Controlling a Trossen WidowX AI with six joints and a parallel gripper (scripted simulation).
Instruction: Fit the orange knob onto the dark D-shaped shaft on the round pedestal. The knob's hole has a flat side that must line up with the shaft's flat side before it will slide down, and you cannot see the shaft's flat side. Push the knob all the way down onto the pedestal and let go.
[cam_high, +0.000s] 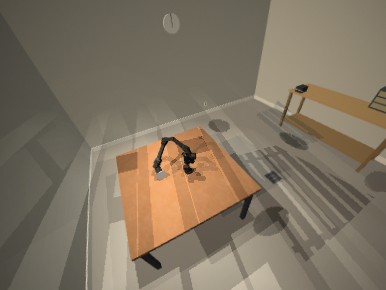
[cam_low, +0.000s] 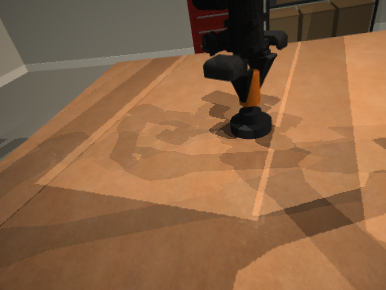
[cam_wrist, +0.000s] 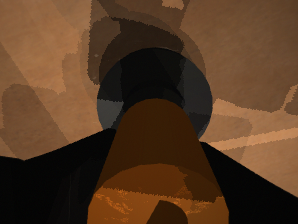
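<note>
The orange knob is 20 mm above my gripper tip. Round my gripper tip: dark round pedestal 40 mm below.
</note>
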